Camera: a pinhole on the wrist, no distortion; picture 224 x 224 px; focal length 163.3 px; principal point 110.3 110.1 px. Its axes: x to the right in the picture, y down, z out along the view. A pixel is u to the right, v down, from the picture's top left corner.
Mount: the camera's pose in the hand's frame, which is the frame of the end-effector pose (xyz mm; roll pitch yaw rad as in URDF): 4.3 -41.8 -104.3 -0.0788 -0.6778 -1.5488
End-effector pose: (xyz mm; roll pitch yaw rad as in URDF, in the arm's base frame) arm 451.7 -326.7 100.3 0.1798 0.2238 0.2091
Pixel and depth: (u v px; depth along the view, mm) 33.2 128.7 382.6
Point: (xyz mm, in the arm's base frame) 481.5 5.0 217.4
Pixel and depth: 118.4 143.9 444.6
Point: 597.8 -122.8 349.3
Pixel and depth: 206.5 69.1 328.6
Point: 467.7 -358.3 380.9
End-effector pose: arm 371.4 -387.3 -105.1 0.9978 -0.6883 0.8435
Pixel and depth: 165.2 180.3 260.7
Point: 460.6 -430.9 74.2
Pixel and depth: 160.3 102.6 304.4
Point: 395.4 -539.6 32.3
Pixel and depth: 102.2 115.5 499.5
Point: 284.6 -585.8 228.5
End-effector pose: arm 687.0 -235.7 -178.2 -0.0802 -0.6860 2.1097
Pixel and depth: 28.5 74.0 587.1
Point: 275.7 -660.5 -136.1
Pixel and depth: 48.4 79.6 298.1
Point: 508.9 -402.8 -168.1
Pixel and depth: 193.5 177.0 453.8
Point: 645.1 -336.9 254.0
